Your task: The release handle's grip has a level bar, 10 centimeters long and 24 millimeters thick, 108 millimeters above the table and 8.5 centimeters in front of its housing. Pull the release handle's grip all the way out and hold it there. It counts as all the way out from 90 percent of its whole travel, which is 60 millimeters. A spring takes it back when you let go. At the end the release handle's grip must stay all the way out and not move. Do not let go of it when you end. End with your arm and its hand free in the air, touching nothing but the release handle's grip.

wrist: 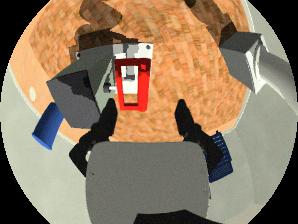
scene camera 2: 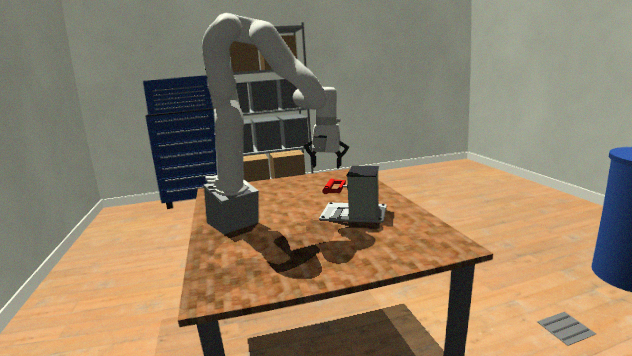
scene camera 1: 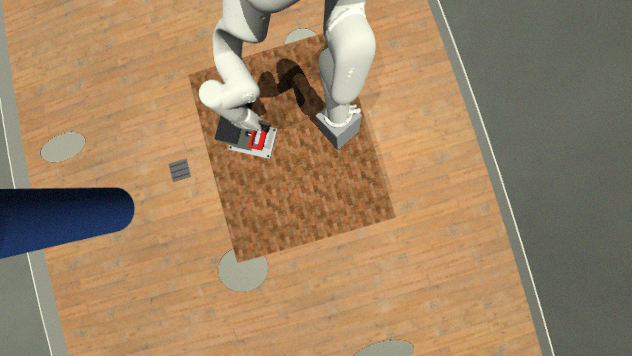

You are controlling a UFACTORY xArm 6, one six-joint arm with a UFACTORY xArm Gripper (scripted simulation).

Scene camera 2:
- my gripper: 326,167
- grey housing: 361,180
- light baseplate: 334,211
